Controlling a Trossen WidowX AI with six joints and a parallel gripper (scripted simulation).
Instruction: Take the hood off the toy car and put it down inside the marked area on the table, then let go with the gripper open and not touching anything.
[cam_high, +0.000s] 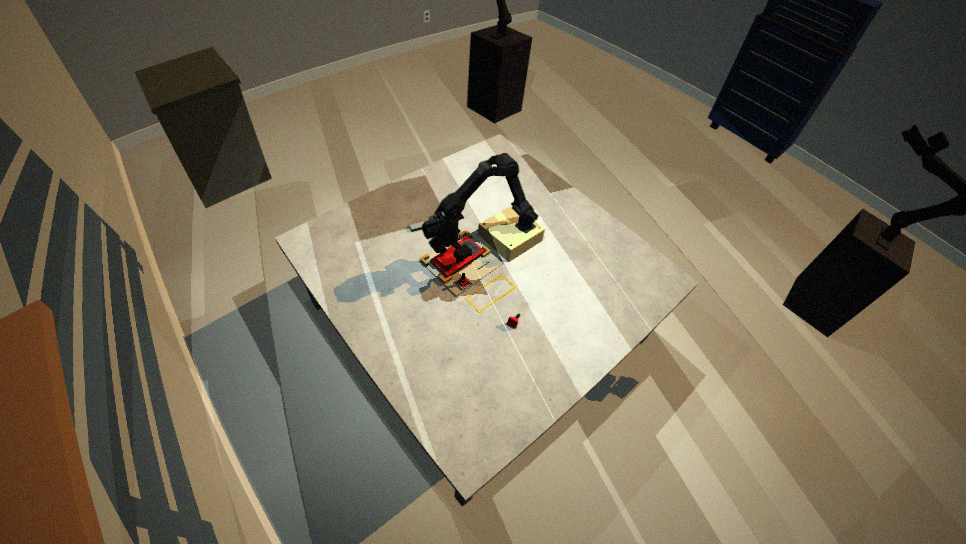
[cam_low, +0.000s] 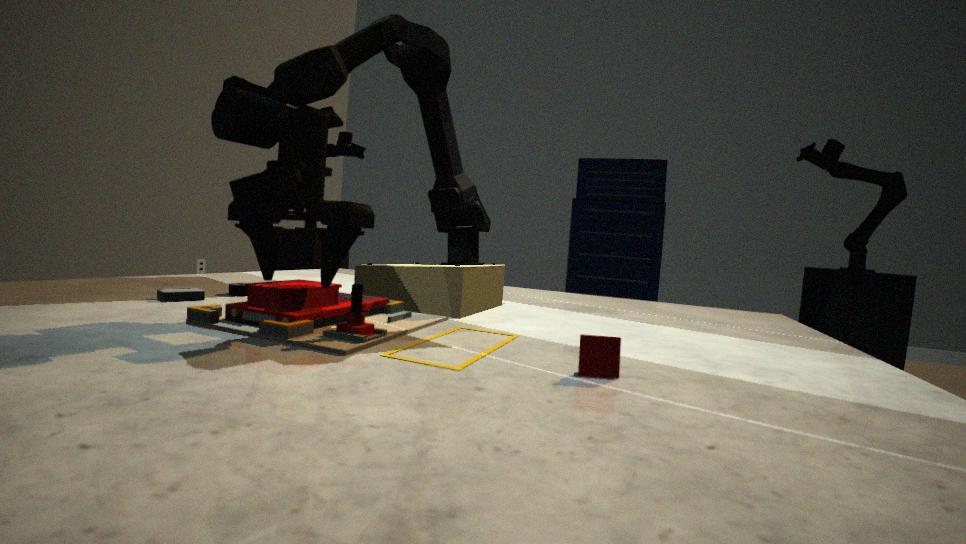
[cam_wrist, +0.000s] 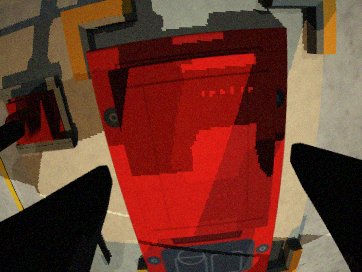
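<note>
My gripper tip is 10 mm above the hood.
</note>
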